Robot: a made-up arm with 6 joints. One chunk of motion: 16 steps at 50 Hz.
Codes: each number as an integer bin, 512 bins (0 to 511) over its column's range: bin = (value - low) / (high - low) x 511, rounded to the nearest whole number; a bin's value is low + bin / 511 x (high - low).
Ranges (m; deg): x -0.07..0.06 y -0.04..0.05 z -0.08..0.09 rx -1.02..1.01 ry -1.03..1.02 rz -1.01..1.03
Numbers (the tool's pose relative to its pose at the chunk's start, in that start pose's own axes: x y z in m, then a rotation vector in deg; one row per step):
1: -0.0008 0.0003 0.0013 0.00 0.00 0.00
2: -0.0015 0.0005 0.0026 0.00 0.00 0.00
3: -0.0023 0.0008 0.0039 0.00 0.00 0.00
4: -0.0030 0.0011 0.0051 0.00 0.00 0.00
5: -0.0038 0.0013 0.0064 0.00 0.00 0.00
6: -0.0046 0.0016 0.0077 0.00 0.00 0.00
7: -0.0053 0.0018 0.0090 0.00 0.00 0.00
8: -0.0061 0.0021 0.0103 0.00 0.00 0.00
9: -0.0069 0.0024 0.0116 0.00 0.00 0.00
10: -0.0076 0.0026 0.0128 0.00 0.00 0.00
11: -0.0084 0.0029 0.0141 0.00 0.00 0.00
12: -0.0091 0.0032 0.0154 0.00 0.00 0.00
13: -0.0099 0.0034 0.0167 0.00 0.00 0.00
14: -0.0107 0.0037 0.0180 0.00 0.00 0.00
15: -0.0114 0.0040 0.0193 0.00 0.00 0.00
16: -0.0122 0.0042 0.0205 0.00 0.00 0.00
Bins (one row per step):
1: 272 229 244 257 257 253
2: 269 230 248 257 257 253
3: 266 232 252 257 257 253
4: 263 233 256 257 257 253
5: 260 234 260 257 257 253
6: 257 236 264 257 257 253
7: 254 237 268 257 257 253
8: 251 239 271 257 257 253
9: 248 241 275 257 257 253
10: 245 242 279 257 257 253
11: 242 244 283 257 257 253
12: 239 245 287 257 257 253
13: 236 246 291 257 257 253
14: 233 248 295 257 257 253
15: 230 250 298 257 257 253
16: 227 251 302 257 257 253

